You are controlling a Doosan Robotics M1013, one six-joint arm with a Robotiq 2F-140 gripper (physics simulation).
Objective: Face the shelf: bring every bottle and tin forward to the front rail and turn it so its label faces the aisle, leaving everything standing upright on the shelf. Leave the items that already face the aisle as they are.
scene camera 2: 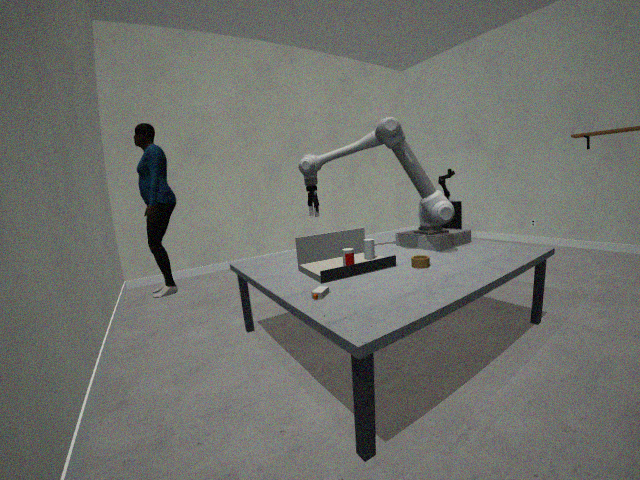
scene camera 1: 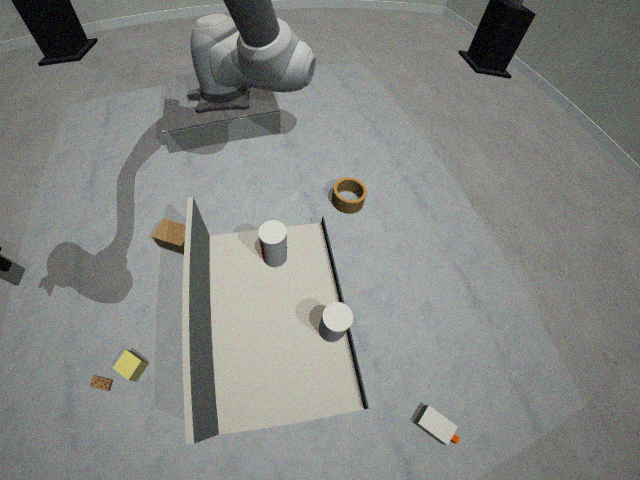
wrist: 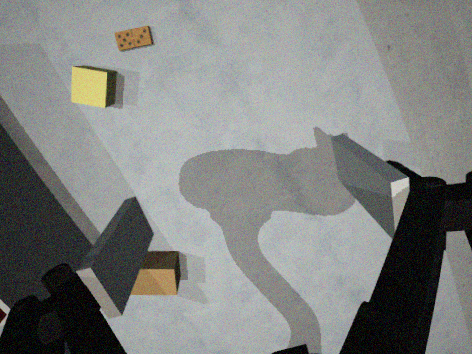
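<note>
The shelf has a pale deck, an upright back panel and a black front rail. A white-topped tin stands upright against the rail, its red label facing the aisle. A second white-topped tin stands upright farther back; red shows on its side toward the back panel, and its aisle side is plain. My gripper is open and empty, pointing down, high above the table behind the back panel. Part of a finger shows at scene camera 1's left edge.
Behind the panel lie a brown block, a yellow block and a domino-like tile. In front are a brown ring and a white box with an orange tip.
</note>
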